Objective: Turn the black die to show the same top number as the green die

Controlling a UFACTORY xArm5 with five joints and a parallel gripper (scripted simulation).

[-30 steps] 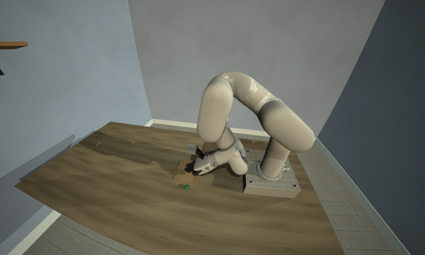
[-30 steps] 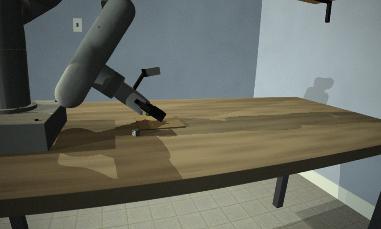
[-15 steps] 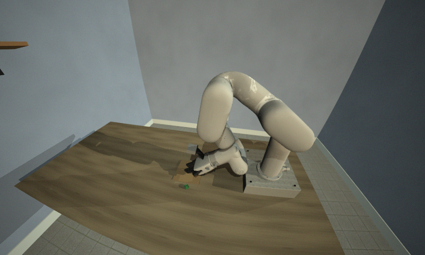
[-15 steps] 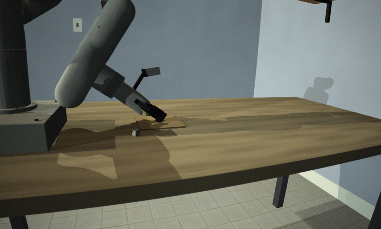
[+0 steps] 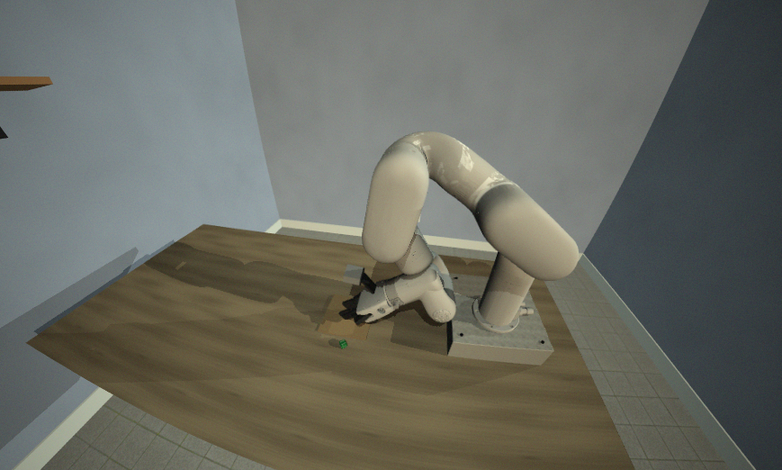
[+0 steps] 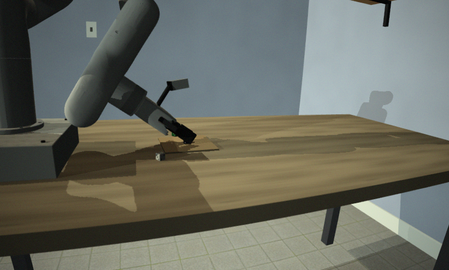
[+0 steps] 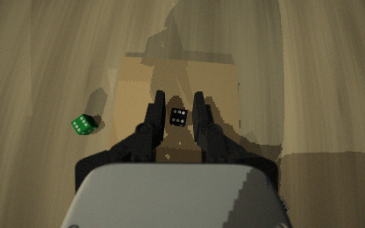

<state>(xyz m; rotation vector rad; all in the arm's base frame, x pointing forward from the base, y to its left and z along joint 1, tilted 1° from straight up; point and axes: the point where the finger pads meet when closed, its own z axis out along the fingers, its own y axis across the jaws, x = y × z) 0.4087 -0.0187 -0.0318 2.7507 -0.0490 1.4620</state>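
Right now my hand is 20 mm above the black die. The rest, counted from my hand: green die (100 mm to the left, 20 mm below); then white die (90 mm behind, 100 mm to the right, 20 mm below); then tan mat (30 mm below).
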